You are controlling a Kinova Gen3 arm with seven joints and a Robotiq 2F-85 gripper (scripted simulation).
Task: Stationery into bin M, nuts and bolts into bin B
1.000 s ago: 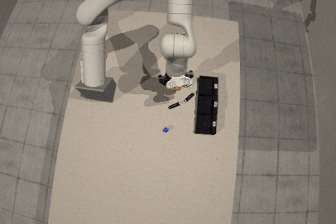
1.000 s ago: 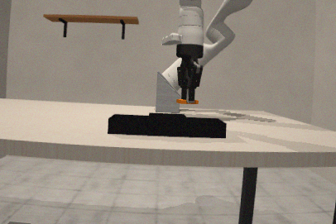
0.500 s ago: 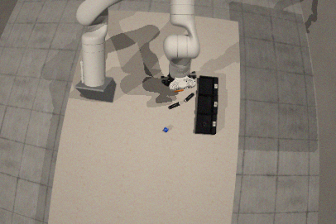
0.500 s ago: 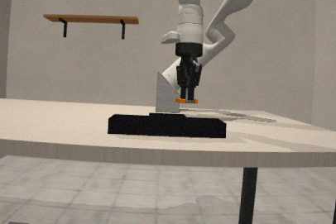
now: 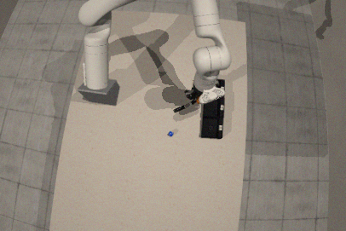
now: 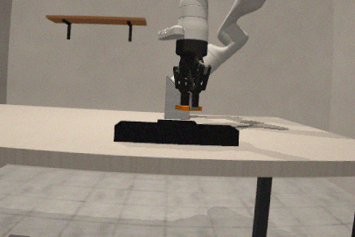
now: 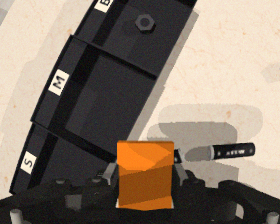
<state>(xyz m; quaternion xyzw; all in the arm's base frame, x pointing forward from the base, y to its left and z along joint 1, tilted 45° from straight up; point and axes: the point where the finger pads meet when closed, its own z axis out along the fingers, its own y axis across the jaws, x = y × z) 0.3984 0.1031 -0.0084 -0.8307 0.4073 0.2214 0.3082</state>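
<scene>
My hand is 7 cm short of the black bin row, 2 cm to the left of it and 6 cm above it. Also, from my hand: dark hex nut: 7 cm ahead, 10 cm to the right, 7 cm below; orange block: 2 cm below; small cream piece: 3 cm behind, 7 cm to the left, 8 cm below.
</scene>
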